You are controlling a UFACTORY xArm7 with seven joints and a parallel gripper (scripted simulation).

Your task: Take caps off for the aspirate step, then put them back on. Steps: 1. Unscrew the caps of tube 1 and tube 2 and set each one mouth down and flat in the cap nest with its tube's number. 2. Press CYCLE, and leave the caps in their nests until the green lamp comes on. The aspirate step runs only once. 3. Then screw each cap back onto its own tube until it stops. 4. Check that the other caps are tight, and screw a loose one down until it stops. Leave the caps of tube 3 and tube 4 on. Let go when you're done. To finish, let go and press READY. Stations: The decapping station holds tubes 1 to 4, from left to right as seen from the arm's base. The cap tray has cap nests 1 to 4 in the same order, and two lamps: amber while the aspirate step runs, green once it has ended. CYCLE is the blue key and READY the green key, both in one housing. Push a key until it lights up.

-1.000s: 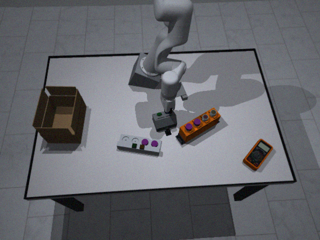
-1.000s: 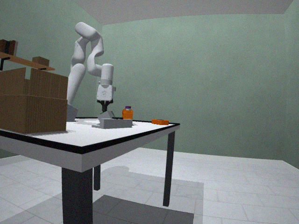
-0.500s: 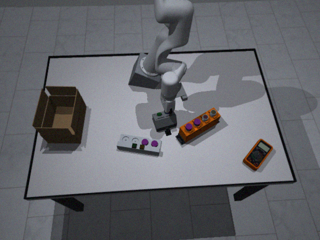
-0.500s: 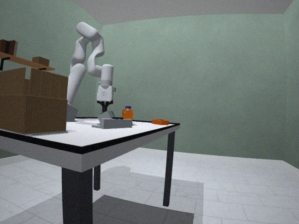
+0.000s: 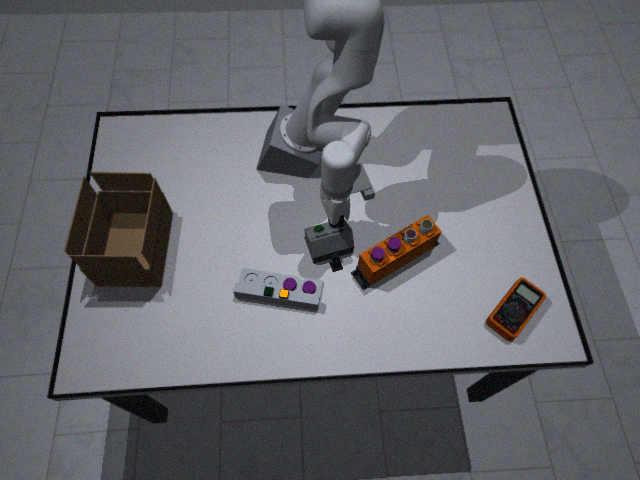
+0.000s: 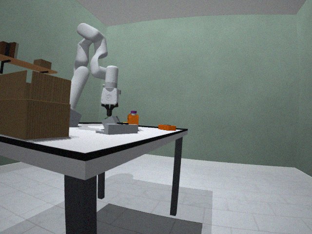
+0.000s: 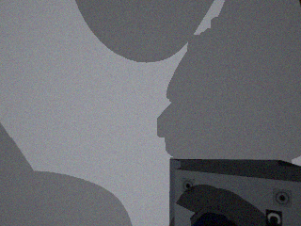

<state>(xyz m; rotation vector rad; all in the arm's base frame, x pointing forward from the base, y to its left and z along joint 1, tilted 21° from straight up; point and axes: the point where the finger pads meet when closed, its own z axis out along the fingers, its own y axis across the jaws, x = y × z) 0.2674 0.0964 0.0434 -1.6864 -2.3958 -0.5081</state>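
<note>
Right now my hand is 30 mm above the blue key. From my hand the other things lie so: green key 20 mm ahead, 40 mm to the right, 30 mm below; then purple cap 160 mm ahead, 110 mm to the right, 90 mm below; then grey key housing 20 mm ahead, 20 mm to the right, 50 mm below.
</note>
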